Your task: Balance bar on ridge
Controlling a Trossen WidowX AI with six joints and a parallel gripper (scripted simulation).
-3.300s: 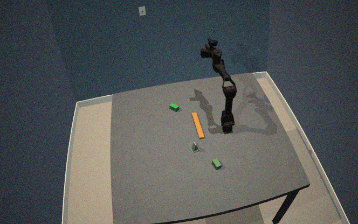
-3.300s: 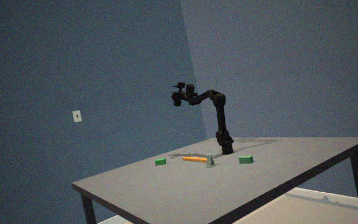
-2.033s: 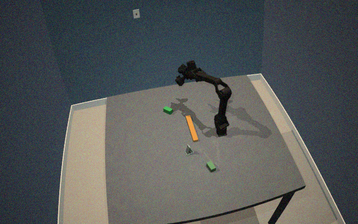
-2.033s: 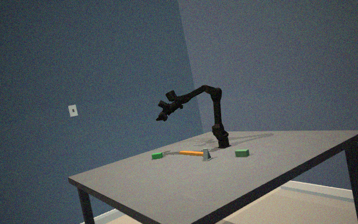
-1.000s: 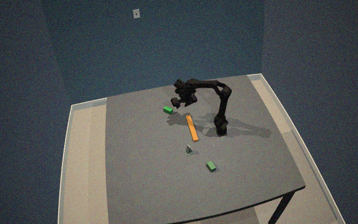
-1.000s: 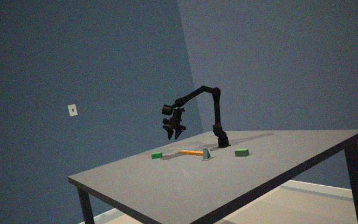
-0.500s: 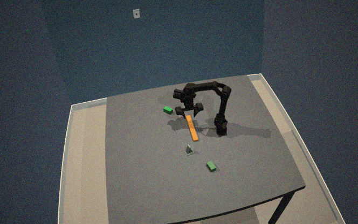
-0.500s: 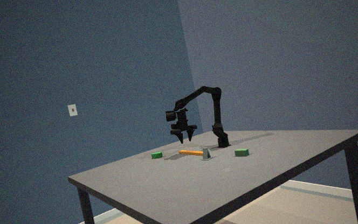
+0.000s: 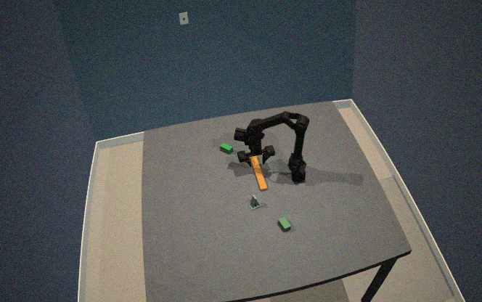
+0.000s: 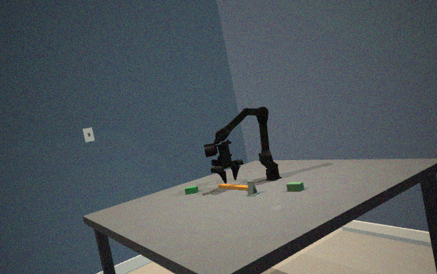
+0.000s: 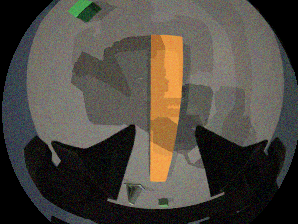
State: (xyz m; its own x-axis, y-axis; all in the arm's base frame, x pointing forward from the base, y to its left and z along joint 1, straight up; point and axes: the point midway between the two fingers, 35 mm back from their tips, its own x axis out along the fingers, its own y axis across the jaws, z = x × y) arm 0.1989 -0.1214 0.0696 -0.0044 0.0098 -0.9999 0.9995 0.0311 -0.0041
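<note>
My gripper tip is 3 cm to the right of the bar and 3 cm above it.
</note>
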